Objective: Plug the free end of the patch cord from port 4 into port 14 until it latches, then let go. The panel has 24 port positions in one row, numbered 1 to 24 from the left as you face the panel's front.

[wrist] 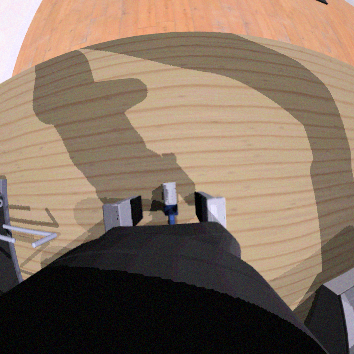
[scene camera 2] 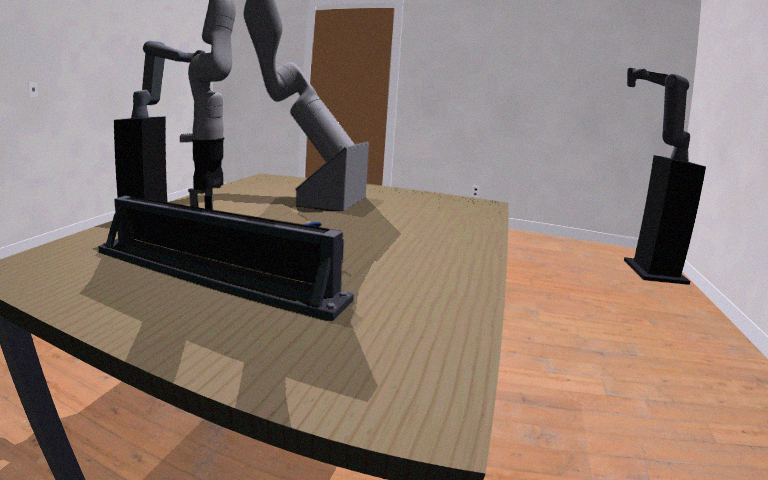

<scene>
gripper: wrist; scene camera 2
same spot on gripper: [scene camera 2: 193, 193] = [wrist: 124, 222]
</scene>
